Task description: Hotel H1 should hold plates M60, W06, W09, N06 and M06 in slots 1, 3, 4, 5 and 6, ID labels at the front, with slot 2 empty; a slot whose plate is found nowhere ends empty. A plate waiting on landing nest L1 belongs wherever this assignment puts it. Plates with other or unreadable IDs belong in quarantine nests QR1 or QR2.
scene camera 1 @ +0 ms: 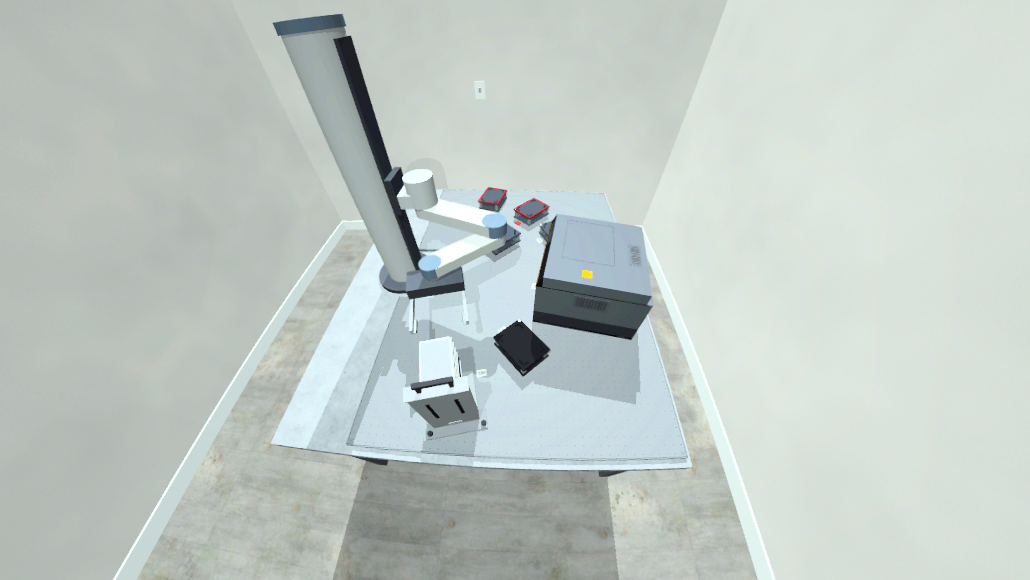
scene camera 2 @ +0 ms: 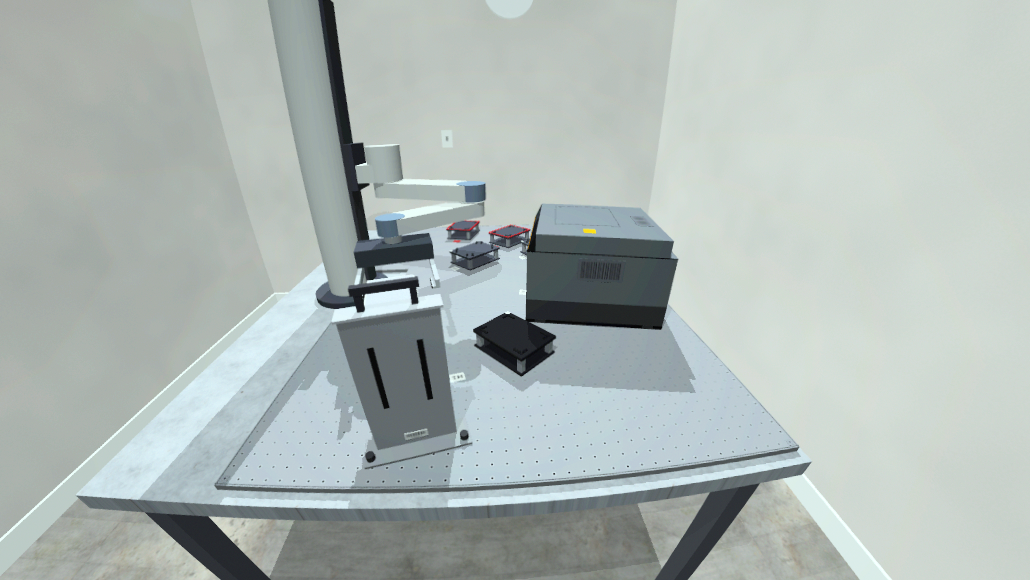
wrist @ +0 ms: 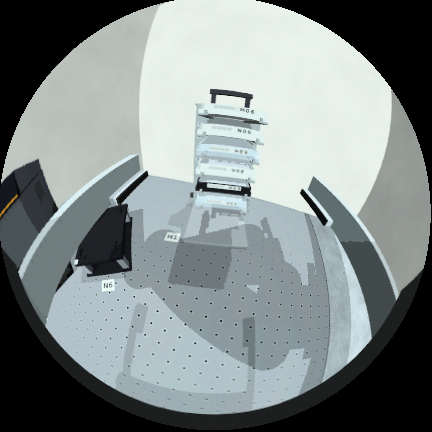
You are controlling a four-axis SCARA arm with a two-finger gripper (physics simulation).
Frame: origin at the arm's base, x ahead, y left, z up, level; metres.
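Seen in the pictures: gripper, between the fingertips: [scene camera 1: 439, 327] [wrist: 229, 168].
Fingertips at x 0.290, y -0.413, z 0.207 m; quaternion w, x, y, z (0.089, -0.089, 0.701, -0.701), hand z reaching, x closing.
Observation:
Offsets run from my fingertips to a thing's top centre. "spot": to the spot under its first point.
Hotel H1 [scene camera 1: 443, 403] [scene camera 2: 396, 425] [wrist: 231, 93] faces the wrist camera and holds plates in six levels. From the top, the labels read M06 {dx +0.031, dy -0.133, dz +0.061 m} [wrist: 232, 111], N06 {dx +0.031, dy -0.133, dz +0.033 m} [wrist: 230, 131], W09 {dx +0.031, dy -0.133, dz +0.005 m} [wrist: 227, 150] and probably W06 {dx +0.031, dy -0.133, dz -0.024 m} [wrist: 225, 170]. Below sit a black plate {dx +0.031, dy -0.133, dz -0.052 m} [wrist: 222, 188] in slot 2 and a pale plate {dx +0.031, dy -0.133, dz -0.080 m} [wrist: 220, 202] in slot 1, their labels too small to read surely. My gripper [scene camera 1: 439, 325] [scene camera 2: 396, 285] [wrist: 229, 168] is open and empty, in front of the hotel, apart from it. Two red-rimmed nests {spot: dx +0.059, dy +0.974, dz -0.144 m} [scene camera 1: 492, 196] {spot: dx +0.282, dy +0.847, dz -0.144 m} [scene camera 1: 531, 209] [scene camera 2: 462, 227] [scene camera 2: 509, 232] show no plate; their labels are unreadable.
A black nest {dx +0.244, dy +0.038, dz -0.140 m} [scene camera 1: 521, 348] [scene camera 2: 513, 335] [wrist: 105, 237] labelled N6 stands beside the hotel. A large grey instrument {dx +0.504, dy +0.300, dz +0.061 m} [scene camera 1: 594, 252] [scene camera 2: 601, 302] [wrist: 30, 210] stands at the right of the table. A dark nest {dx +0.130, dy +0.628, dz -0.134 m} [scene camera 1: 506, 239] [scene camera 2: 474, 253] stands behind; another is partly hidden by the instrument.

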